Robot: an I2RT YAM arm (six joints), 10 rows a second.
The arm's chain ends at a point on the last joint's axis. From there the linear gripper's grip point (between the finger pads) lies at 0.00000 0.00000 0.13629 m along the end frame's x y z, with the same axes.
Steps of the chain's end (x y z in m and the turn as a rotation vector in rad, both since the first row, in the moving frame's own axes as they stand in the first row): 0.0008 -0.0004 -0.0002 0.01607 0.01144 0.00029; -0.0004 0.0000 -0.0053 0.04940 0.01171 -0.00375; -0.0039 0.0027 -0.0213 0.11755 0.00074 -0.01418; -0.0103 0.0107 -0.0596 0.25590 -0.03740 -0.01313; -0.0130 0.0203 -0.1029 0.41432 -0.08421 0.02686; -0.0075 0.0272 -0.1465 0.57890 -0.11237 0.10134; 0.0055 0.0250 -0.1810 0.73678 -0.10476 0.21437; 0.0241 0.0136 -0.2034 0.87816 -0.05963 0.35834; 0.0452 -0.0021 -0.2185 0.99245 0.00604 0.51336; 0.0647 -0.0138 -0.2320 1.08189 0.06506 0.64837
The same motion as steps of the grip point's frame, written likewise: 0.0024 -0.0026 -0.0002 0.01607 0.01144 0.00029; 0.0012 -0.0067 -0.0055 0.04940 0.01171 -0.00375; -0.0039 -0.0133 -0.0222 0.11755 0.00074 -0.01418; -0.0156 -0.0238 -0.0641 0.25590 -0.03740 -0.01313; -0.0234 -0.0346 -0.1149 0.41432 -0.08421 0.02686; -0.0180 -0.0478 -0.1695 0.57890 -0.11237 0.10134; 0.0028 -0.0671 -0.2169 0.73678 -0.10476 0.21437; 0.0370 -0.0902 -0.2523 0.87816 -0.05963 0.35834; 0.0771 -0.1107 -0.2789 0.99245 0.00604 0.51336; 0.1132 -0.1225 -0.3020 1.08189 0.06506 0.64837
